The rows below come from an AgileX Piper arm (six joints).
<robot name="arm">
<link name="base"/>
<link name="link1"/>
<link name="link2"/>
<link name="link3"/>
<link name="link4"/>
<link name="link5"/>
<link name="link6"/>
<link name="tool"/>
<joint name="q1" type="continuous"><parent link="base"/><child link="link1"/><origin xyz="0.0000 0.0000 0.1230" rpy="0.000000 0.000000 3.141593"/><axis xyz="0 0 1"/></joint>
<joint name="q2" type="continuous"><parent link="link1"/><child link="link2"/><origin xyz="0.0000 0.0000 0.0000" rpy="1.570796 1.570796 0.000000"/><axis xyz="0 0 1"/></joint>
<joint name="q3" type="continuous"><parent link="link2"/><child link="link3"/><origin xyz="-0.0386 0.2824 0.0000" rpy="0.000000 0.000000 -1.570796"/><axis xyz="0 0 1"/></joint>
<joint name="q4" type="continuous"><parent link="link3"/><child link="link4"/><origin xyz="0.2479 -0.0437 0.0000" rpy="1.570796 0.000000 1.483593"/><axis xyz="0 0 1"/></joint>
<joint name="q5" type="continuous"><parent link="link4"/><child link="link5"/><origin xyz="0.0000 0.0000 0.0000" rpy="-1.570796 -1.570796 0.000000"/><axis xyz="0 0 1"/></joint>
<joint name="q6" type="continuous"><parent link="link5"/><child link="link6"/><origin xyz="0.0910 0.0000 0.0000" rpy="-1.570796 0.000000 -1.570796"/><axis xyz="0 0 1"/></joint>
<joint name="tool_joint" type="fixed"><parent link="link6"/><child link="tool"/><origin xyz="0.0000 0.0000 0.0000" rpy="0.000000 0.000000 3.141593"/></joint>
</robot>
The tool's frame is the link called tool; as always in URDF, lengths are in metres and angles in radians. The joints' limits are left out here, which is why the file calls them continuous.
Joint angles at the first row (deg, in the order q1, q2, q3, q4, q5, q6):
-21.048 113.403 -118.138 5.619 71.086 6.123
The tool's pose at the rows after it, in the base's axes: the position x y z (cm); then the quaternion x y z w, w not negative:
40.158 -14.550 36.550 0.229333 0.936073 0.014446 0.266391
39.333 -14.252 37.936 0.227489 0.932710 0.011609 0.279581
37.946 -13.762 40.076 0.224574 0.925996 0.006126 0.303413
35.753 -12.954 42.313 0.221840 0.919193 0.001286 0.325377
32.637 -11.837 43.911 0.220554 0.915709 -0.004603 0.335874
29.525 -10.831 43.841 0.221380 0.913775 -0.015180 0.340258
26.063 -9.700 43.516 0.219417 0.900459 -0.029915 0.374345
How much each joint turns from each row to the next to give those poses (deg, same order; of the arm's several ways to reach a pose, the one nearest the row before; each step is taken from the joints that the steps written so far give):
0.000 -1.798 -0.137 0.000 0.135 -0.001
0.000 -1.917 0.000 -0.132 0.316 0.001
0.000 -3.167 0.256 -0.273 -0.002 0.000
0.000 -4.814 2.114 -0.224 0.000 0.000
0.001 -6.760 5.409 -0.513 0.002 0.000
0.000 -7.495 9.271 -1.137 -2.460 0.000
-0.001 -9.070 11.133 -1.158 -6.435 -0.001

